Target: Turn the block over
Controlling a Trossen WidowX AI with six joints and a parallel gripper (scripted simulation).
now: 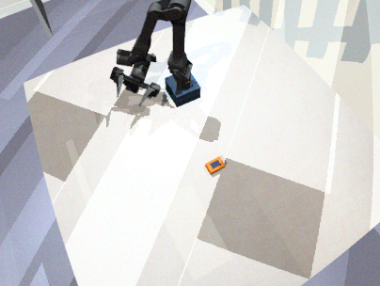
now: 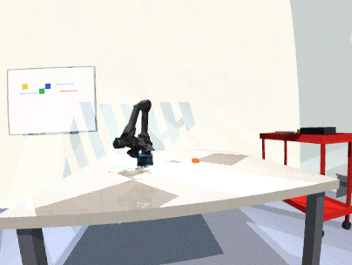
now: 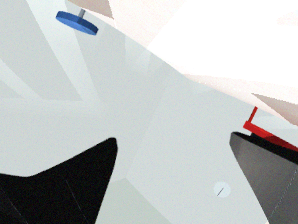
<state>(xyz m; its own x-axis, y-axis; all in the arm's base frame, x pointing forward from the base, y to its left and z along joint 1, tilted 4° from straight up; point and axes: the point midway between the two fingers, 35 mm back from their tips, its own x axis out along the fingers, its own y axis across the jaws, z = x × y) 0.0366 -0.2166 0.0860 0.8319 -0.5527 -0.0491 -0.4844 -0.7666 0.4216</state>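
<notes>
Now: gripper tip 290 mm short of the orange block, 220 mm to the right of it and 130 mm above it.
</notes>
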